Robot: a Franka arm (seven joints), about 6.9 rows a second.
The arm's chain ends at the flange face. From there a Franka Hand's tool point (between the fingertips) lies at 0.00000 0.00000 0.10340 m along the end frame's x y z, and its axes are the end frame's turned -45 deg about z.
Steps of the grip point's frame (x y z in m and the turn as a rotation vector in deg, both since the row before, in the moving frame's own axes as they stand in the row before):
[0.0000, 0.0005, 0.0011, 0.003, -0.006, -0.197]
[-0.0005, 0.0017, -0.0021, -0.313, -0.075, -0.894]
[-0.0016, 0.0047, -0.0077, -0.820, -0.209, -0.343]
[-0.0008, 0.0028, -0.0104, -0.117, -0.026, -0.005]
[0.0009, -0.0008, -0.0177, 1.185, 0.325, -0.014]
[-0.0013, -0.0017, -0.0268, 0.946, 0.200, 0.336]
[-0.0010, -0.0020, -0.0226, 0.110, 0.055, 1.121]
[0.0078, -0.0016, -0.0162, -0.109, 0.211, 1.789]
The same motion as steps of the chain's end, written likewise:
[0.0004, 0.0003, 0.0011, -0.002, -0.006, -0.197]
[0.0005, 0.0011, -0.0021, -0.274, 0.168, -0.894]
[0.0014, 0.0031, -0.0077, -0.728, 0.432, -0.343]
[0.0013, 0.0024, -0.0104, -0.101, 0.064, -0.005]
[0.0012, 0.0007, -0.0177, 1.068, -0.608, -0.014]
[-0.0012, 0.0012, -0.0268, 0.810, -0.528, 0.336]
[-0.0021, -0.0005, -0.0226, 0.117, -0.039, 1.121]
[0.0040, -0.0065, -0.0162, 0.072, 0.226, 1.789]

